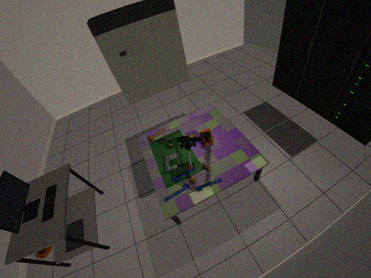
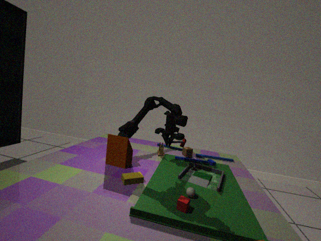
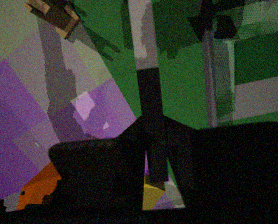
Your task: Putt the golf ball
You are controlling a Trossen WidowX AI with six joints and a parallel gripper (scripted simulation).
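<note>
Right now the yellow block is 90 mm behind my gripper tip, 270 mm to the right of it and 120 mm below it. Also, from my gripper tip: green mat 210 mm ahead, 90 mm to the right, 140 mm below; then tan block 70 mm ahead, 330 mm to the left, 110 mm below; then white golf ball 210 mm ahead, 250 mm to the right, 110 mm below.
</note>
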